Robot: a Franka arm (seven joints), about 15 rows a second.
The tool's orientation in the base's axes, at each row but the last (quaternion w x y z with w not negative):
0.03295 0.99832 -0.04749 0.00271
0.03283 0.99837 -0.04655 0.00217
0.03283 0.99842 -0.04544 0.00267
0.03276 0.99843 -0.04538 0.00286
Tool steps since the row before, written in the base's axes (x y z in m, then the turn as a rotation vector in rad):
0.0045 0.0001 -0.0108 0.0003 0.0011 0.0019
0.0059 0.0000 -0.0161 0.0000 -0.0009 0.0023
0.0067 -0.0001 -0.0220 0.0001 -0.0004 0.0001
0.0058 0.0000 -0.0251 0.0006 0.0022 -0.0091
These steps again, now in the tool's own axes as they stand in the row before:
0.0044 -0.0012 0.0108 0.0002 -0.0010 -0.0020
0.0058 -0.0016 0.0161 0.0001 0.0010 -0.0022
0.0065 -0.0019 0.0220 0.0001 0.0004 -0.0001
0.0056 -0.0022 0.0251 0.0003 -0.0028 0.0089

